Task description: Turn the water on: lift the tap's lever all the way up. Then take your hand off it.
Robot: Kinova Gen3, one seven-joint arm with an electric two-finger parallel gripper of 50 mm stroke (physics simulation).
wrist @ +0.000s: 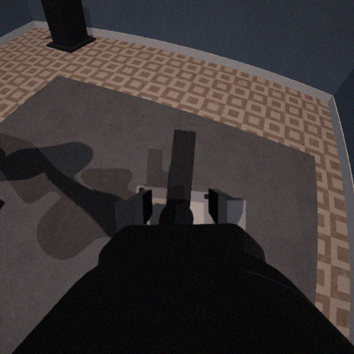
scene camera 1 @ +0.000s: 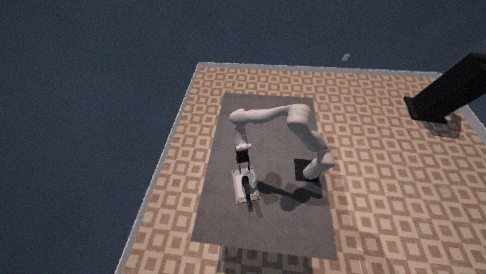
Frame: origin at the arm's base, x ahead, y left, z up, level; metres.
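Where they show: gripper, fingertip midpoint: (scene camera 1: pixel 244 171); arm's base, link origin: (scene camera 1: pixel 309 173).
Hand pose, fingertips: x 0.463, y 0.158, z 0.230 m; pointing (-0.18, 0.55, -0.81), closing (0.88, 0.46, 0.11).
Things, the pixels of their centre, and the offset from my fingertips. "pt": a spot on its surface instead. Level surfaces: height alone.
- dark tap, surface spot: (scene camera 1: pixel 246 185) pt 0.067 m left, 0.025 m back, 0.064 m down
- pale rectangular base plate, surface spot: (scene camera 1: pixel 237 193) pt 0.101 m left, 0.036 m ahead, 0.234 m down
- grey table top, surface height: 0.241 m down
The dark tap (scene camera 1: pixel 246 185) (wrist: pixel 176 215) stands on a pale rectangular base plate (scene camera 1: pixel 237 193) (wrist: pixel 200 212). A long dark bar (wrist: pixel 183 160) extends from the tap's round body, away from the wrist camera; I cannot tell lever from spout in it, and the lever's exact angle is unclear. My gripper (scene camera 1: pixel 244 170) (wrist: pixel 180 201) is wide open and empty. In the wrist view its two fingers appear on either side of the tap, with gaps on both sides. In the scene view it is at the arm-side end of the tap, above the plate's near edge.
The grey table top (scene camera 1: pixel 270 225) (wrist: pixel 280 175) carries the plate and the arm's dark square base (scene camera 1: pixel 300 165). Arm shadows fall beside the tap. A black pillar (scene camera 1: pixel 445 92) (wrist: pixel 65 22) stands on the patterned floor (scene camera 1: pixel 370 150) (wrist: pixel 240 95), away from the table.
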